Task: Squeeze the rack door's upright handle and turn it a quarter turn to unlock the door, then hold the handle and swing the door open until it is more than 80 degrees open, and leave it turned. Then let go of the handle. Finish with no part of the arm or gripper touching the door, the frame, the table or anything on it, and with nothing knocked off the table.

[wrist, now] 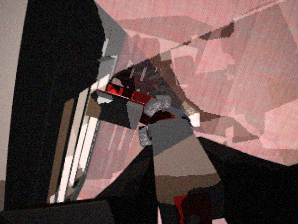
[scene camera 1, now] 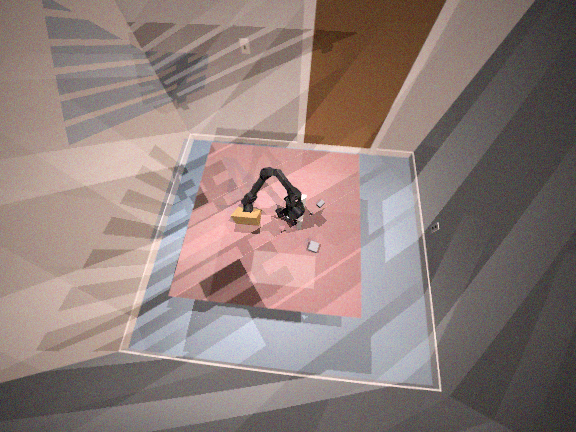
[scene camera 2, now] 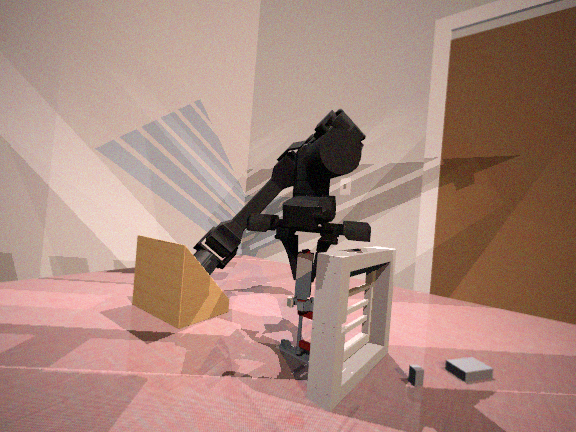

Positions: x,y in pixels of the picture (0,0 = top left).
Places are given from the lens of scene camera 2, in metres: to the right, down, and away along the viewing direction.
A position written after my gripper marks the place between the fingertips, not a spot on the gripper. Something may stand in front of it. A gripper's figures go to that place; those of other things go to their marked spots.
my gripper [scene camera 2: 303,280]: 0.03, 0.10, 0.42
flat grey block [scene camera 2: 467,369]: 0.28, 0.24, 0.41
